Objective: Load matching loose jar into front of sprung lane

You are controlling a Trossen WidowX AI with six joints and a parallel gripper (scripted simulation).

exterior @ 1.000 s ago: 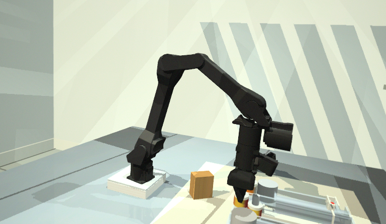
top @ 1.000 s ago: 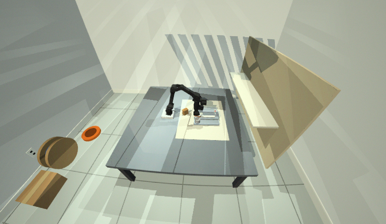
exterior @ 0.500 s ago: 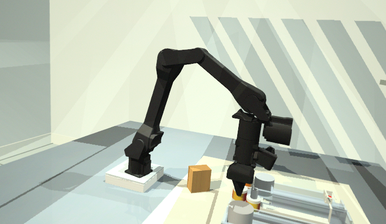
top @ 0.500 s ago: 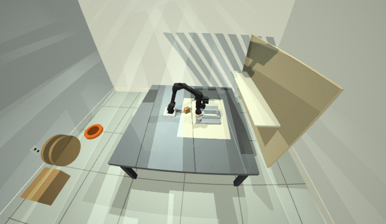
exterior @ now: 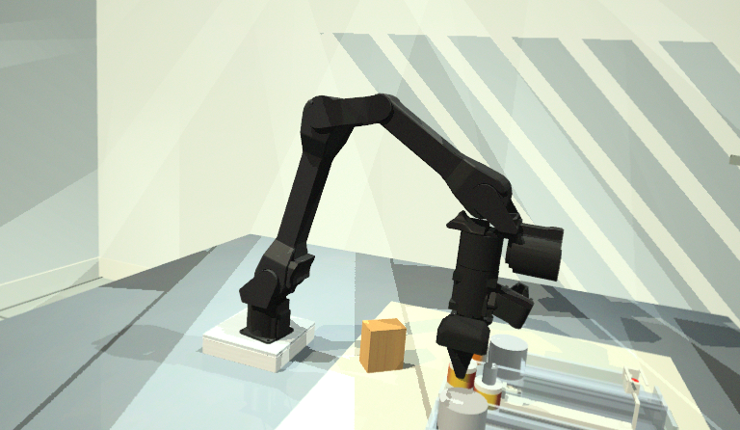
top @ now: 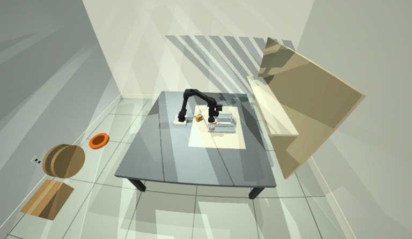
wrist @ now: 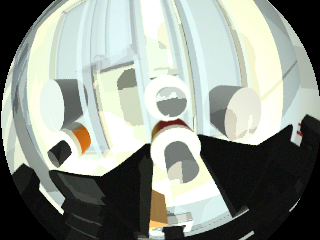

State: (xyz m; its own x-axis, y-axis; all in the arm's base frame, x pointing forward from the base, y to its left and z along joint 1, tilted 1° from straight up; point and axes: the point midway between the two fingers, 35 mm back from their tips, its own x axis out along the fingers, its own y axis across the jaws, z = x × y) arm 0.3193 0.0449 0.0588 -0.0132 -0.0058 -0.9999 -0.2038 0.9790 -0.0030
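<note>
My gripper tip is now 14 cm past the orange-brown block, 3 cm to the right of it and 2 cm above it. The rest, counted from my gripper tip: pusher plate: 14 cm ahead, 6 cm to the left.
</note>
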